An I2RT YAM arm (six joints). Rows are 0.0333 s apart.
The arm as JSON. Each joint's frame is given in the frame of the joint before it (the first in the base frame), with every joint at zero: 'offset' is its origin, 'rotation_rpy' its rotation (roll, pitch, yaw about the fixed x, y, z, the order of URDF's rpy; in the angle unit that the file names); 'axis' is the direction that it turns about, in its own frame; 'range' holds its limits. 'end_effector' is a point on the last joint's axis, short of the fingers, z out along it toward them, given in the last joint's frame.
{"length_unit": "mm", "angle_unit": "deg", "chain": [
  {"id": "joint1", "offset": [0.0, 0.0, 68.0], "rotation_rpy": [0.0, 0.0, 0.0], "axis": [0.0, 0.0, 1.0], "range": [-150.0, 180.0]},
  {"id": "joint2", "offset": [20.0, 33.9, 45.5], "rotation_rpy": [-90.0, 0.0, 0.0], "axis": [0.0, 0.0, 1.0], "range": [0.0, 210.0]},
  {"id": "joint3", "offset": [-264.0, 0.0, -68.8], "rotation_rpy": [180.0, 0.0, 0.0], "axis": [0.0, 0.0, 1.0], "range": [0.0, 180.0]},
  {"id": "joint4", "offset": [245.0, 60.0, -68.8], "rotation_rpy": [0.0, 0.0, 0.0], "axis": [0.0, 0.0, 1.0], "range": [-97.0, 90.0]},
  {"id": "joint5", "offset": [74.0, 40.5, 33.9], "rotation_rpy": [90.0, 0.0, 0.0], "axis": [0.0, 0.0, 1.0], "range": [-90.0, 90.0]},
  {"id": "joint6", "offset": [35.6, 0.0, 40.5], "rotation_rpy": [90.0, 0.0, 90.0], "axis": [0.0, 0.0, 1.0], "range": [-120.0, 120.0]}
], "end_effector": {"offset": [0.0, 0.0, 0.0], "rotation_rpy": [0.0, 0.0, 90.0]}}
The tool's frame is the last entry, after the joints.
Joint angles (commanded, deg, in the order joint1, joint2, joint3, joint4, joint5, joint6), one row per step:
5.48, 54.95, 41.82, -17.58, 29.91, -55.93
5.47, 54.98, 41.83, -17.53, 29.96, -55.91
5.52, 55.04, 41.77, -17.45, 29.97, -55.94
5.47, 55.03, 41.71, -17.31, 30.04, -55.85
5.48, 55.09, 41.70, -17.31, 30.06, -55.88
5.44, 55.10, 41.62, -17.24, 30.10, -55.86
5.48, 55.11, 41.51, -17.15, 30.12, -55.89
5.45, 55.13, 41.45, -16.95, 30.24, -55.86
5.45, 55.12, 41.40, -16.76, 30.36, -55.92
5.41, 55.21, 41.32, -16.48, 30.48, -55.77
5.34, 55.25, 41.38, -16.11, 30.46, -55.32
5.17, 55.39, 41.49, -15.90, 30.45, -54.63
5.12, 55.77, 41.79, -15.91, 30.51, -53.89
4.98, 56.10, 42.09, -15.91, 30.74, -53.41
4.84, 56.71, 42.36, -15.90, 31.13, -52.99
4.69, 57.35, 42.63, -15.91, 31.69, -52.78
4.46, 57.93, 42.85, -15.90, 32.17, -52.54
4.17, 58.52, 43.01, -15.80, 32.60, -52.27
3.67, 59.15, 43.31, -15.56, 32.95, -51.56
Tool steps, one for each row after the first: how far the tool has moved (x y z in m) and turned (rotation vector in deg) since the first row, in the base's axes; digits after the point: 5 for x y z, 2 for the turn. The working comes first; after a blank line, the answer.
Tool pose at each row, in the base's axes (x y z in m, rotation vector in deg; the steps are taken from these numbers as rounded here):
0.21150, 0.00246, 0.27885, -47.65, 117.57, -60.73
0.21163, 0.00241, 0.27890, -47.57, 117.57, -60.78
0.21182, 0.00260, 0.27847, -47.67, 117.57, -60.77
0.21185, 0.00238, 0.27837, -47.42, 117.57, -60.83
0.21201, 0.00243, 0.27812, -47.50, 117.62, -60.86
0.21202, 0.00226, 0.27772, -47.43, 117.68, -60.91
0.21203, 0.00239, 0.27717, -47.51, 117.68, -60.92
0.21219, 0.00223, 0.27708, -47.29, 117.64, -61.06
0.21227, 0.00218, 0.27714, -47.17, 117.55, -61.23
0.21268, 0.00200, 0.27682, -46.82, 117.55, -61.30
0.21320, 0.00180, 0.27762, -45.98, 117.37, -61.11
0.21390, 0.00124, 0.27814, -44.93, 117.46, -60.83
0.21524, 0.00114, 0.27865, -44.10, 117.71, -60.51
0.21642, 0.00059, 0.27935, -43.32, 117.97, -60.55
0.21835, 0.00002, 0.27895, -42.72, 118.50, -60.78
0.22031, -0.00069, 0.27842, -42.27, 119.07, -61.30
0.22208, -0.00169, 0.27780, -41.74, 119.65, -61.77
0.22391, -0.00291, 0.27690, -41.13, 120.23, -62.21
0.22614, -0.00490, 0.27688, -39.69, 120.77, -62.46

0.00013, -0.00005, 0.00005, -0.01, -0.04, -0.06
0.00032, 0.00014, -0.00038, -0.04, 0.01, -0.01
0.00035, -0.00008, -0.00048, 0.01, -0.12, -0.15
0.00051, -0.00003, -0.00073, -0.04, -0.04, -0.15
0.00052, -0.00020, -0.00113, -0.04, -0.03, -0.24
0.00053, -0.00007, -0.00168, -0.08, 0.02, -0.20
0.00069, -0.00023, -0.00177, -0.10, -0.13, -0.35
0.00077, -0.00028, -0.00171, -0.19, -0.25, -0.43
0.00118, -0.00046, -0.00203, -0.12, -0.43, -0.63
0.00170, -0.00066, -0.00123, 0.28, -1.01, -0.88
0.00240, -0.00122, -0.00071, 0.85, -1.49, -1.34
0.00374, -0.00132, -0.00020, 1.38, -1.73, -1.77
0.00492, -0.00187, 0.00050, 1.65, -1.92, -2.31
0.00685, -0.00244, 0.00010, 1.74, -1.80, -2.98
0.00881, -0.00315, -0.00043, 1.57, -1.56, -3.70
0.01058, -0.00415, -0.00105, 1.46, -1.36, -4.45
0.01241, -0.00537, -0.00195, 1.41, -1.19, -5.22
0.01464, -0.00736, -0.00197, 1.75, -1.46, -6.34

